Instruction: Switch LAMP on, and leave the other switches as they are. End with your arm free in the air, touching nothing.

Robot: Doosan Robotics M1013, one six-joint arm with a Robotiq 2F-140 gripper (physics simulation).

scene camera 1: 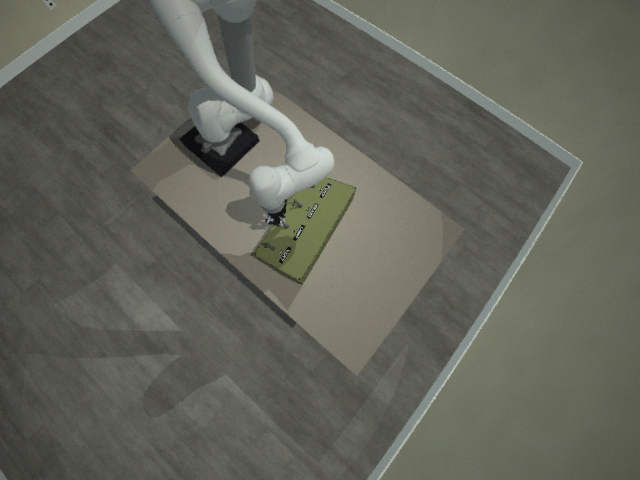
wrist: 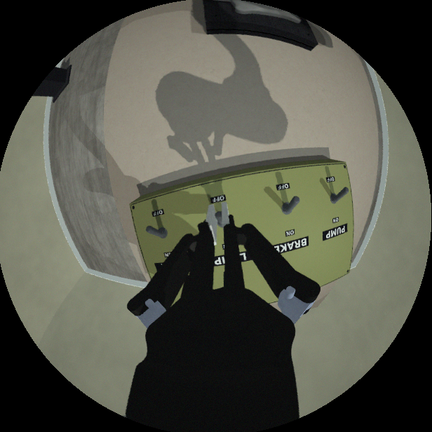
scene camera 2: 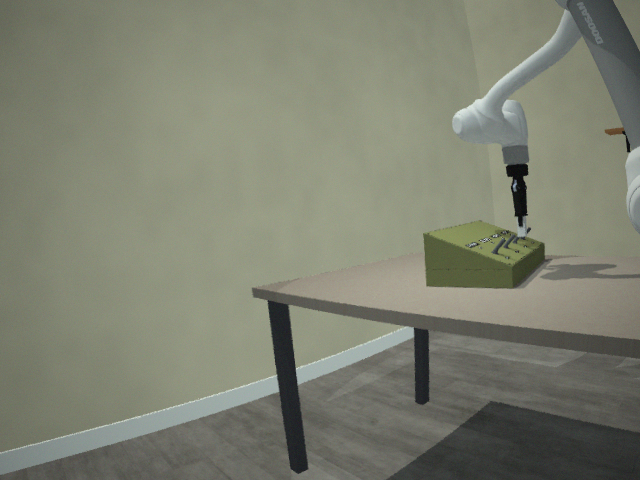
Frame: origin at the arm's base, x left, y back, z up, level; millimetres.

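Seen in the pictures: gripper, fingertip midpoint: [scene camera 1: 281, 222] [scene camera 2: 522, 236]; arm's base at its link origin: [scene camera 1: 218, 136].
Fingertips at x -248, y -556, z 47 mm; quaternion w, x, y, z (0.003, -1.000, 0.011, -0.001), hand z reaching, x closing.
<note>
Pixels of each thing's top centre, then the offset from my fingertips to it. Level surfaces: height alone.
- partly covered LAMP label at its top centre: [scene camera 1: 299, 232] dy -96, dx +0, dz +7 mm
- BRAKE lever at its top centre: [scene camera 1: 297, 201] dy -13, dx +120, dz +20 mm
- beige table at its surface level: dz -106 mm
A green sloped switch box [scene camera 1: 316, 245] [scene camera 2: 454, 260] [wrist: 265, 227] stands on the table. Its LAMP lever [wrist: 219, 218] is a short dark stub between the OFF label and the partly covered LAMP label [scene camera 1: 299, 232] [wrist: 222, 261]. My gripper [scene camera 1: 279, 222] [scene camera 2: 522, 235] [wrist: 219, 211] points down at the panel and is shut on the LAMP lever. The fingertips cover much of the lever, so its tilt is hard to tell. The BRAKE lever [scene camera 1: 296, 204] [wrist: 291, 205] and the PUMP lever [wrist: 339, 195] lean toward their OFF side.
Another lever [scene camera 1: 268, 246] [wrist: 157, 232] stands on the other side of LAMP, its name label hidden in the wrist view. The box rests on a beige table [scene camera 1: 392, 258] [scene camera 2: 361, 289]. The arm's black base plate [scene camera 1: 222, 162] [wrist: 260, 27] is at the table's far part.
</note>
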